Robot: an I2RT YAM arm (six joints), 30 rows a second.
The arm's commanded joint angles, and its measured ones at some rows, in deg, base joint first. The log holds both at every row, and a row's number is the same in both.
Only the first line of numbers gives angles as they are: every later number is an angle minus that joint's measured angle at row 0.
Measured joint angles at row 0: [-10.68 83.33 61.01 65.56 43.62 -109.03]
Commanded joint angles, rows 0 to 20: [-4.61 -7.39 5.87 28.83 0.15 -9.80]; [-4.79 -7.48 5.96 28.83 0.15 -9.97]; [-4.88 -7.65 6.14 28.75 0.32 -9.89]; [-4.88 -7.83 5.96 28.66 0.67 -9.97]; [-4.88 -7.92 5.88 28.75 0.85 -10.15]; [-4.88 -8.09 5.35 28.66 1.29 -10.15]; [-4.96 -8.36 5.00 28.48 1.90 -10.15]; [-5.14 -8.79 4.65 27.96 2.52 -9.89]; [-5.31 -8.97 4.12 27.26 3.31 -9.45]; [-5.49 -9.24 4.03 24.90 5.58 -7.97]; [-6.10 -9.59 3.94 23.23 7.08 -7.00]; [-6.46 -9.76 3.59 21.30 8.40 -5.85]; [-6.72 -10.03 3.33 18.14 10.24 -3.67]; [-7.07 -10.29 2.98 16.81 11.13 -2.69]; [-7.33 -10.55 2.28 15.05 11.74 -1.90]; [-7.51 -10.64 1.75 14.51 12.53 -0.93]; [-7.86 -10.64 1.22 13.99 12.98 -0.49]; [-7.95 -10.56 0.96 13.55 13.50 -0.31]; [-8.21 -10.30 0.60 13.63 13.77 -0.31]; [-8.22 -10.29 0.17 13.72 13.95 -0.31]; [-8.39 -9.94 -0.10 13.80 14.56 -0.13]
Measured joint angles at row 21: [-1.07 -5.01 -0.65 -1.20 2.40 4.08]
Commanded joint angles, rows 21 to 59: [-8.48 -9.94 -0.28 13.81 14.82 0.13]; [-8.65 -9.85 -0.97 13.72 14.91 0.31]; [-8.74 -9.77 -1.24 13.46 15.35 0.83]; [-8.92 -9.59 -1.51 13.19 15.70 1.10]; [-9.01 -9.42 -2.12 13.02 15.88 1.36]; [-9.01 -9.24 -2.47 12.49 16.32 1.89]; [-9.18 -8.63 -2.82 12.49 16.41 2.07]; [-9.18 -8.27 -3.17 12.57 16.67 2.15]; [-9.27 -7.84 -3.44 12.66 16.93 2.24]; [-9.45 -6.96 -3.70 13.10 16.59 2.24]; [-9.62 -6.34 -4.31 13.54 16.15 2.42]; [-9.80 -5.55 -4.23 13.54 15.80 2.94]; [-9.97 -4.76 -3.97 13.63 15.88 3.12]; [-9.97 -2.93 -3.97 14.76 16.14 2.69]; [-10.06 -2.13 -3.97 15.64 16.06 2.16]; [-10.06 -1.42 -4.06 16.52 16.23 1.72]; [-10.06 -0.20 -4.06 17.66 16.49 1.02]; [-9.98 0.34 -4.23 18.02 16.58 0.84]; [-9.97 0.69 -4.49 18.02 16.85 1.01]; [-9.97 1.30 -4.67 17.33 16.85 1.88]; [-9.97 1.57 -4.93 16.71 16.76 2.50]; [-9.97 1.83 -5.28 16.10 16.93 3.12]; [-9.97 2.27 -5.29 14.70 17.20 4.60]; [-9.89 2.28 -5.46 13.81 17.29 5.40]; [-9.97 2.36 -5.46 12.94 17.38 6.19]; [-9.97 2.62 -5.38 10.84 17.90 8.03]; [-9.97 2.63 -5.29 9.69 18.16 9.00]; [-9.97 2.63 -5.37 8.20 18.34 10.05]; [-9.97 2.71 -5.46 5.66 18.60 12.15]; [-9.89 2.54 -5.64 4.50 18.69 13.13]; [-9.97 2.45 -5.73 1.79 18.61 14.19]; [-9.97 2.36 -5.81 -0.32 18.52 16.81]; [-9.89 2.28 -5.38 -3.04 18.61 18.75]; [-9.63 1.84 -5.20 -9.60 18.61 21.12]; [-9.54 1.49 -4.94 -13.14 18.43 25.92]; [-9.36 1.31 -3.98 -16.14 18.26 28.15]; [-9.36 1.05 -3.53 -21.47 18.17 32.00]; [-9.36 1.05 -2.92 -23.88 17.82 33.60]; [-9.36 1.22 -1.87 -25.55 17.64 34.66]
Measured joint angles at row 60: [-7.56 4.72 -6.75 -16.26 12.50 23.89]
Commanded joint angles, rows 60 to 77: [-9.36 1.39 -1.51 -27.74 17.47 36.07]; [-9.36 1.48 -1.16 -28.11 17.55 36.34]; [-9.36 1.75 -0.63 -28.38 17.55 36.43]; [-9.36 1.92 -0.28 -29.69 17.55 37.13]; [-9.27 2.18 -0.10 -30.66 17.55 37.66]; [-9.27 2.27 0.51 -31.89 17.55 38.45]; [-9.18 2.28 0.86 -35.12 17.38 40.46]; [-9.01 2.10 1.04 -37.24 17.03 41.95]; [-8.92 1.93 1.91 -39.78 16.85 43.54]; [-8.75 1.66 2.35 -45.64 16.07 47.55]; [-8.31 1.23 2.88 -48.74 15.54 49.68]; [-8.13 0.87 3.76 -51.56 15.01 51.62]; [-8.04 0.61 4.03 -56.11 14.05 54.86]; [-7.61 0.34 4.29 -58.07 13.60 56.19]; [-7.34 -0.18 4.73 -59.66 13.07 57.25]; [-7.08 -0.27 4.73 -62.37 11.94 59.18]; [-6.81 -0.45 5.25 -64.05 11.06 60.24]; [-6.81 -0.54 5.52 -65.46 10.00 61.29]
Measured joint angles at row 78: [-7.65 2.67 2.01 -55.17 14.16 52.15]
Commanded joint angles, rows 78 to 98: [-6.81 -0.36 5.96 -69.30 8.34 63.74]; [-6.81 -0.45 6.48 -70.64 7.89 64.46]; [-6.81 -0.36 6.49 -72.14 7.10 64.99]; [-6.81 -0.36 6.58 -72.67 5.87 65.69]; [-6.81 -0.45 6.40 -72.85 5.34 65.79]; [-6.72 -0.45 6.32 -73.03 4.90 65.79]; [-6.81 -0.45 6.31 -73.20 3.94 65.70]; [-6.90 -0.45 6.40 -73.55 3.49 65.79]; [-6.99 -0.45 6.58 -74.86 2.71 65.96]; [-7.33 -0.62 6.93 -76.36 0.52 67.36]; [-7.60 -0.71 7.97 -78.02 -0.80 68.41]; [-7.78 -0.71 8.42 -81.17 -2.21 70.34]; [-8.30 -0.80 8.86 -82.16 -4.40 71.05]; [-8.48 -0.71 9.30 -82.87 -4.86 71.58]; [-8.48 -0.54 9.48 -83.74 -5.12 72.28]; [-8.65 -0.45 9.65 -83.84 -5.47 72.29]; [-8.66 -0.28 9.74 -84.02 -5.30 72.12]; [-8.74 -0.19 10.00 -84.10 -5.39 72.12]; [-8.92 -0.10 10.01 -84.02 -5.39 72.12]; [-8.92 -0.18 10.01 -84.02 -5.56 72.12]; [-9.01 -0.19 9.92 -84.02 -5.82 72.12]
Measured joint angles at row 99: [-8.67 1.44 7.17 -83.38 -3.02 70.31]
